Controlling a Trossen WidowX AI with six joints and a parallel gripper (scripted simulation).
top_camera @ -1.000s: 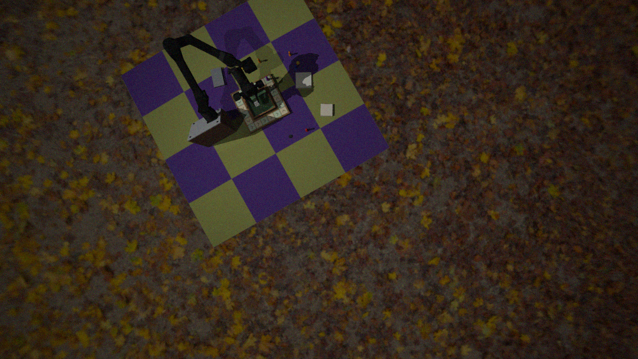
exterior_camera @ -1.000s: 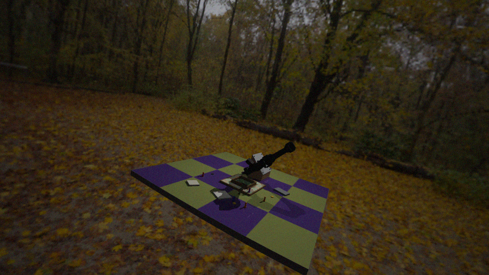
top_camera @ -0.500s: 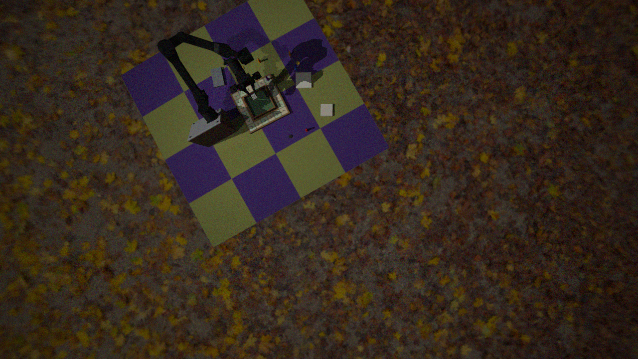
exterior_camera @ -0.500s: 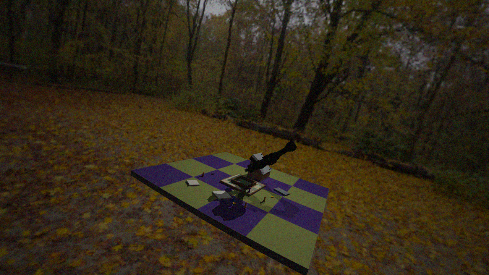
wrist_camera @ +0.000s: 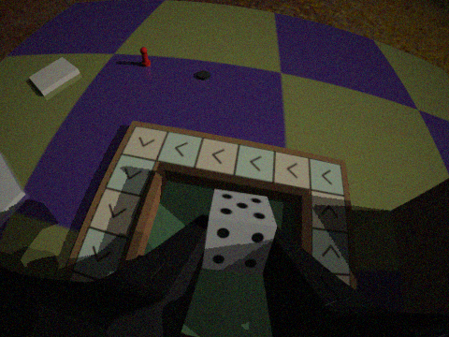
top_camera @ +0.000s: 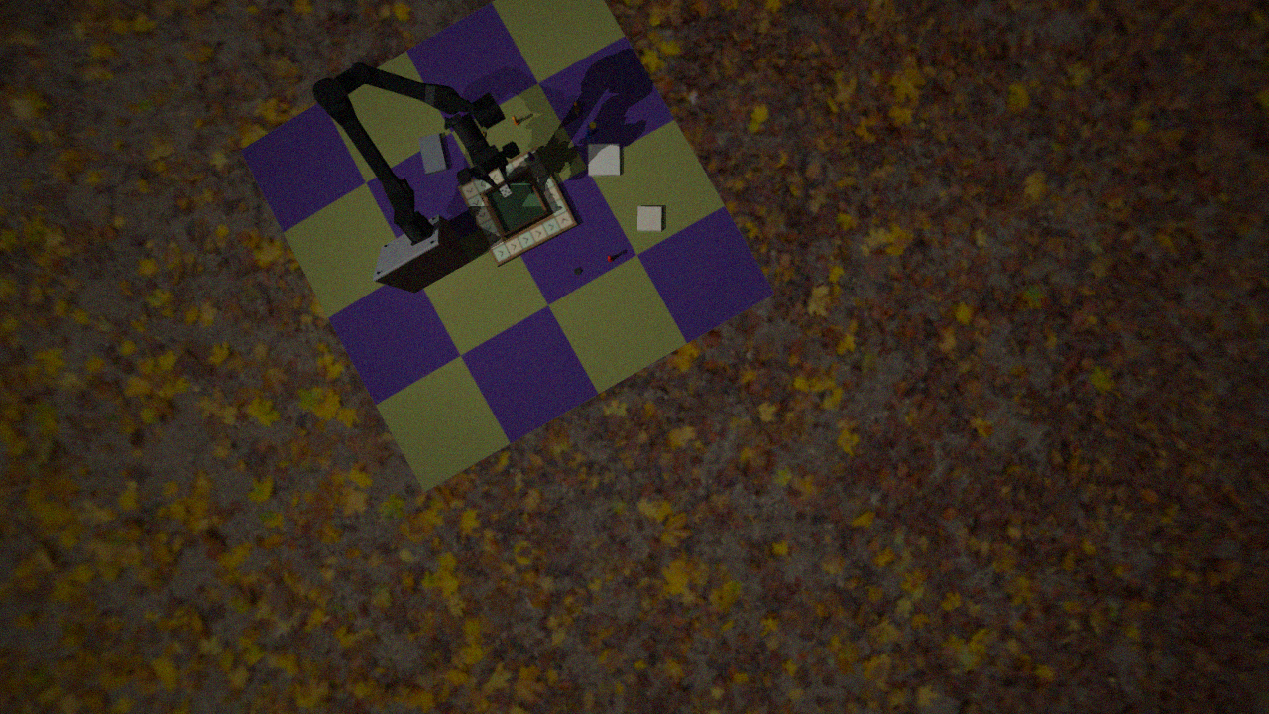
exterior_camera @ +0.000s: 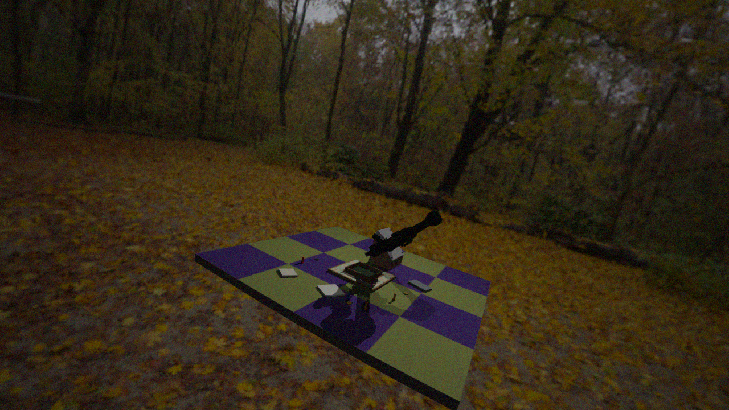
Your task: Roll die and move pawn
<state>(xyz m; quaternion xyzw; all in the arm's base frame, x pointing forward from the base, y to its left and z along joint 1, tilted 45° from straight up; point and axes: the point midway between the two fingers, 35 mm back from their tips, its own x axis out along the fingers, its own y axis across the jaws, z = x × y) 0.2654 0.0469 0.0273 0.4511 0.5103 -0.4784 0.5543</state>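
My gripper tip is now right at the white die. Round my gripper tip: grey card: 27 cm to the left, 19 cm behind, 12 cm below; green dice tray: 12 cm below; purple pawn: 12 cm to the left, 11 cm ahead, 10 cm below.
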